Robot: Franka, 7 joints.
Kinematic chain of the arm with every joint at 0, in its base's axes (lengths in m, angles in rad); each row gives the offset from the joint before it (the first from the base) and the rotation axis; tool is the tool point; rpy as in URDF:
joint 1: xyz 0 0 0.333 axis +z
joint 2: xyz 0 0 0 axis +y
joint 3: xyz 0 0 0.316 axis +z
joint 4: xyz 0.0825 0 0 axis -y
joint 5: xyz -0.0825 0 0.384 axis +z
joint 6: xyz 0 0 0 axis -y
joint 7: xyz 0.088 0 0 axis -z
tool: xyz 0 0 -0.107 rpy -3.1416 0 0
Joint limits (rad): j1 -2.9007..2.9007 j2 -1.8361..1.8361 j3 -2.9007..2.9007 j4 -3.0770..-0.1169 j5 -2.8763..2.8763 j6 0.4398..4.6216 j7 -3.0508..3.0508
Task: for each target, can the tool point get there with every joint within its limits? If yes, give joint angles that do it. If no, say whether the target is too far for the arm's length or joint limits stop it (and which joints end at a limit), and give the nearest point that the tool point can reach.
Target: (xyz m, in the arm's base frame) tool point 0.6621 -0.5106 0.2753
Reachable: yes | joints 2.1570 -1.4732 -1.9010 -0.5236 -0.8356 2.0531 2.2996
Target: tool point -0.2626 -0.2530 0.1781
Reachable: yes | joints 1.8676 -0.3921 1.9032 -2.6785 -1.5324 3.2007 2.3259
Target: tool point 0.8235 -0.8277 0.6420
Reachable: no: too far | nearest point 0.5849 -0.5879 0.5525 | short by 0.350 m
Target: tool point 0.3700 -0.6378 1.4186
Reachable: no: too far | nearest point 0.2419 -0.4169 1.0427 | short by 0.454 m
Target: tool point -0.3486 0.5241 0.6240
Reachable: yes | joints -0.5791 -1.4896 0.8391 -0.6063 -0.1104 0.8843 -1.3408
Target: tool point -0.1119 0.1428 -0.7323
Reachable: no: too far | nearest point -0.1380 0.1761 -0.3574 | short by 0.377 m
